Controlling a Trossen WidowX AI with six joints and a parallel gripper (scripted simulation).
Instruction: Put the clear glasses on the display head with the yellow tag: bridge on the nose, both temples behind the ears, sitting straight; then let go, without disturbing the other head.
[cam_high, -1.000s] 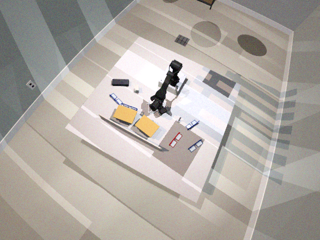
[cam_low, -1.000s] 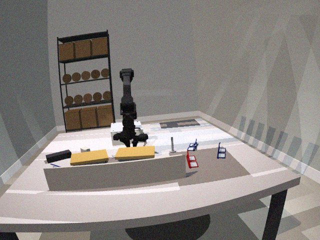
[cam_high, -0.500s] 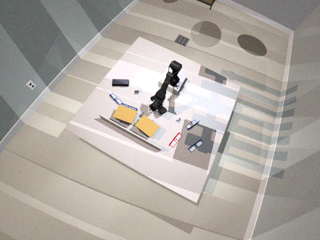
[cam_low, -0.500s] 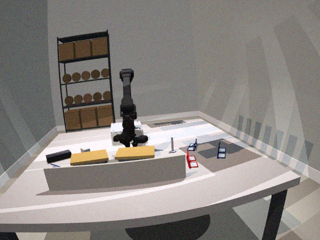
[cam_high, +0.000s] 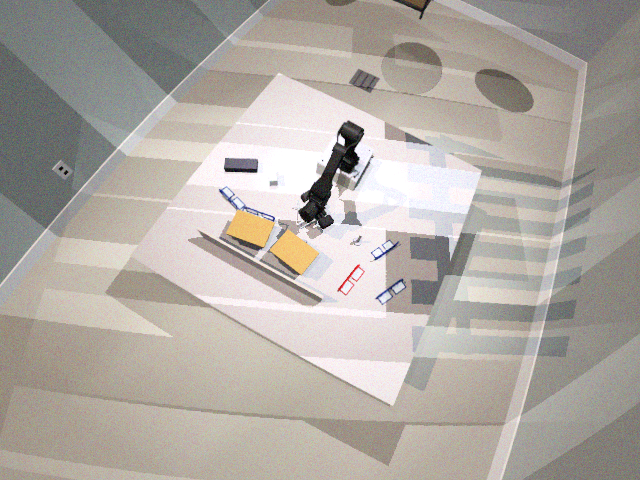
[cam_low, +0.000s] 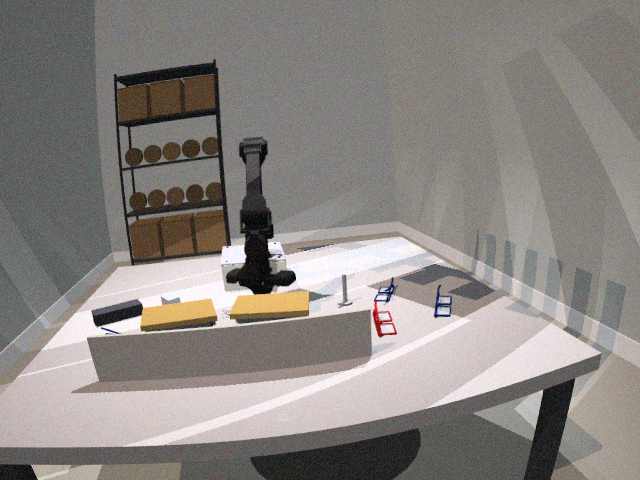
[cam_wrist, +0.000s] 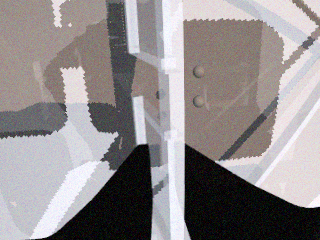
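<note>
My gripper tip is now 23 cm to the right of the metal post and 1 cm below it. Round my gripper tip: long white panel: 34 cm ahead, 8 cm to the right, 4 cm above; cream cube: 7 cm behind, 28 cm to the right, 1 cm above; dark box: 5 cm behind, 45 cm to the right.
</note>
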